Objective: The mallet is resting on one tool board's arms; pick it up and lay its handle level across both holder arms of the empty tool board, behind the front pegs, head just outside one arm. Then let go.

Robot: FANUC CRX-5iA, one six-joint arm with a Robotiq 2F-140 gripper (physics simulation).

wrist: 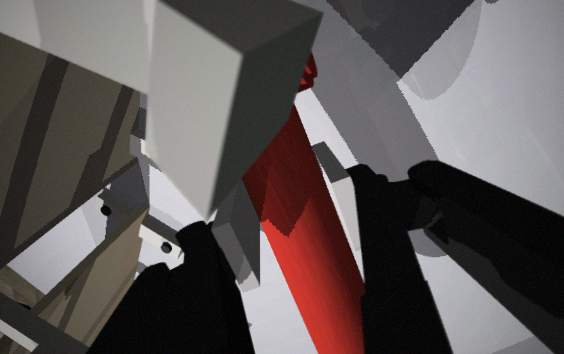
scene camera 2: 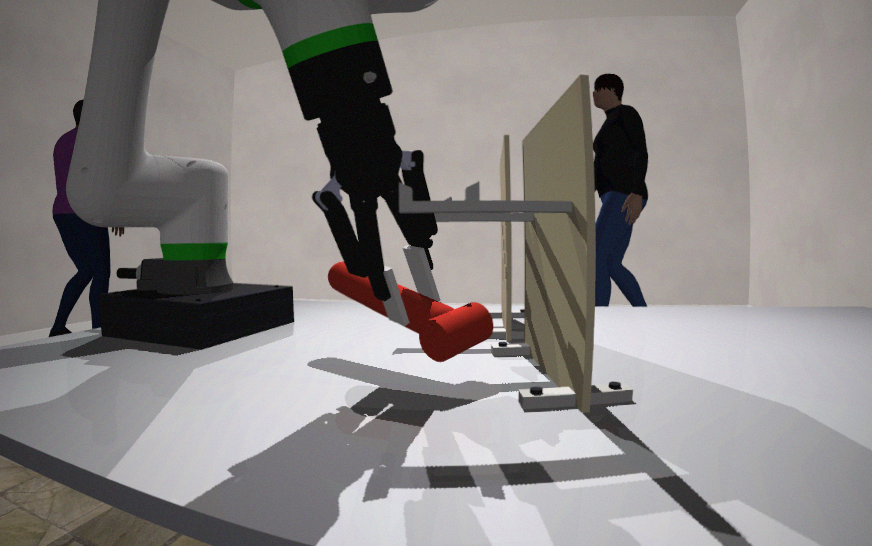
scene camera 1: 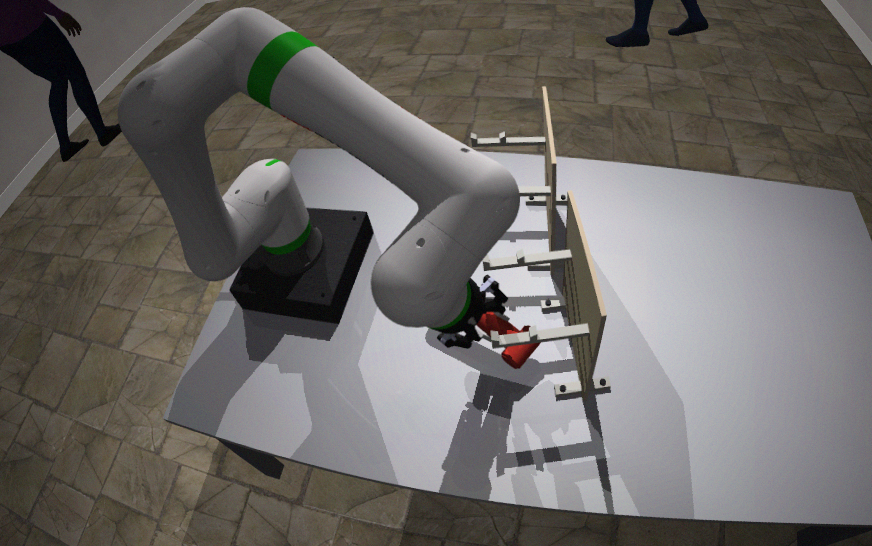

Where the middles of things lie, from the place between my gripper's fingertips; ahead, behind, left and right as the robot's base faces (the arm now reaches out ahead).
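There is the red mallet [scene camera 2: 444, 332], which I see 1 cm above my hand, 3 cm behind it and 2 cm to the left of it.
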